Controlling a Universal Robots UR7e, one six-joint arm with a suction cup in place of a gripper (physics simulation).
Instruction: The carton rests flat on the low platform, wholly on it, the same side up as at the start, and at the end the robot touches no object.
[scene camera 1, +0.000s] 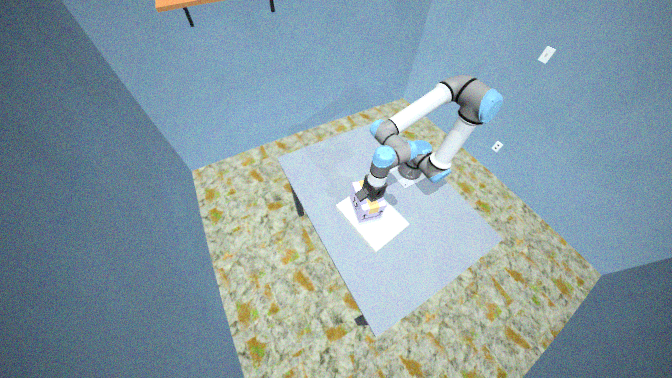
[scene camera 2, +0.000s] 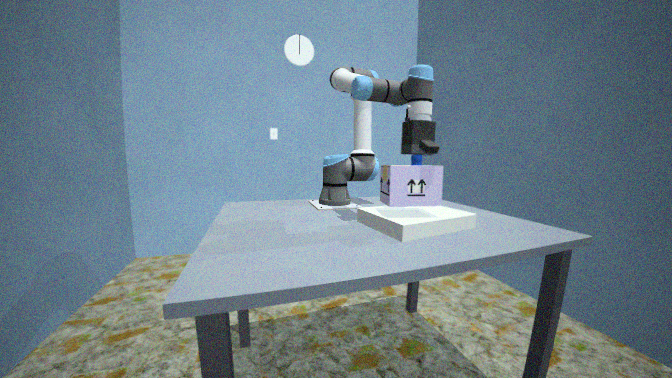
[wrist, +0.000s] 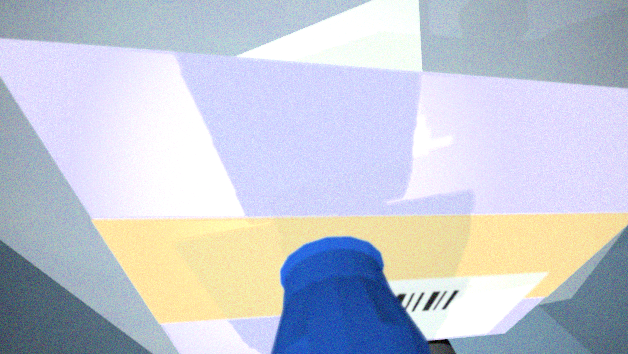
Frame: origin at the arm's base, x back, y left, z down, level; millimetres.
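Where they show: end effector, tool point: (wrist: 324, 245); arm's base, origin of the base link: (scene camera 1: 409, 170) (scene camera 2: 334, 202).
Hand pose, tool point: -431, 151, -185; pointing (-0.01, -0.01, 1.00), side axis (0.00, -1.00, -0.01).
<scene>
Each offset is from my tool point to the top centre of the thing, as dx, dy, dz. Level surfaces: height alone.
The lilac carton @(+2, -21, -15) (scene camera 1: 369, 212) (scene camera 2: 416, 185) (wrist: 310, 135) hangs upright and level from my suction gripper (scene camera 2: 417, 160) (wrist: 332, 255), with its arrows pointing up. The blue cup meets the yellow tape band on the carton's top, beside a barcode label; suction is holding it. The low white platform @(+26, +24, +144) (scene camera 1: 377, 241) (scene camera 2: 425, 231) (wrist: 395, 17) lies beneath. In scene camera 2 the carton's bottom edge shows a little above the platform top, with a shadow on the platform below it. In scene camera 1 the cup is hidden behind the black tool housing (scene camera 1: 374, 188).
The grey table @(dz +192) (scene camera 1: 420, 260) (scene camera 2: 280, 270) carries the platform and the robot's base (scene camera 1: 410, 172) (scene camera 2: 334, 195), which stands behind the platform in scene camera 2. An orange shelf (scene camera 1: 210, 3) is on the wall far from the table. A round clock (scene camera 2: 299, 50) hangs on a wall.
</scene>
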